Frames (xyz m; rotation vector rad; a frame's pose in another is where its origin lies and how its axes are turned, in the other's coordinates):
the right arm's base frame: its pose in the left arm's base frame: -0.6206 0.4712 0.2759 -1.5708 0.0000 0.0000
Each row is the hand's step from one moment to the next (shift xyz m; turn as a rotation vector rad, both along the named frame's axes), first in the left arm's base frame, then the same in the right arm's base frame.
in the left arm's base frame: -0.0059 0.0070 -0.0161 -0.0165 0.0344 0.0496
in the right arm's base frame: -0.0059 0.0161 0.0070 -0.0165 -0.0496 0.0344
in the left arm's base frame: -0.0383 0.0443 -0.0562 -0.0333 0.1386 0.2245
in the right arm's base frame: -0.0383 0.0562 0.0443 -0.0333 -0.2245 0.1386
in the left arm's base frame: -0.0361 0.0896 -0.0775 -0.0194 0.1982 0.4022
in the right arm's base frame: -0.0361 0.0775 0.0896 -0.0194 -0.4022 0.1982
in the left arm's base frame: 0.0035 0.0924 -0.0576 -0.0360 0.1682 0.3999
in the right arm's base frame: 0.0035 0.0576 0.0924 -0.0360 -0.3999 0.1682
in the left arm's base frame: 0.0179 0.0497 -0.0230 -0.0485 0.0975 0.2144
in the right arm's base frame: 0.0179 0.0230 0.0497 -0.0485 -0.2144 0.0975
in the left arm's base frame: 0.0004 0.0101 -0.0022 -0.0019 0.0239 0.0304
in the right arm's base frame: 0.0004 0.0022 0.0101 -0.0019 -0.0304 0.0239
